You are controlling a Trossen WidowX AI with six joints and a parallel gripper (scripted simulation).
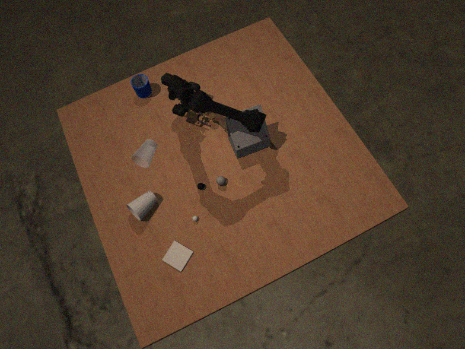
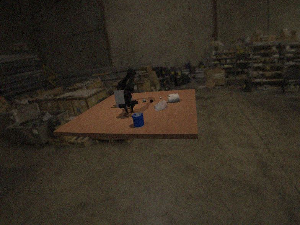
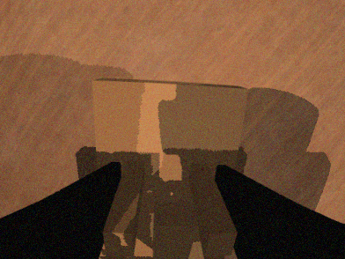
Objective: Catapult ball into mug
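The black ball lies 60 mm ahead of my gripper tip, 420 mm to the left of it and 20 mm below it. The rest, counted from my gripper tip: blue mug 200 mm ahead, 200 mm to the right; then grey ball 40 mm behind, 430 mm to the left, 10 mm below; then wooden catapult 40 mm behind, 60 mm to the left, 20 mm above.
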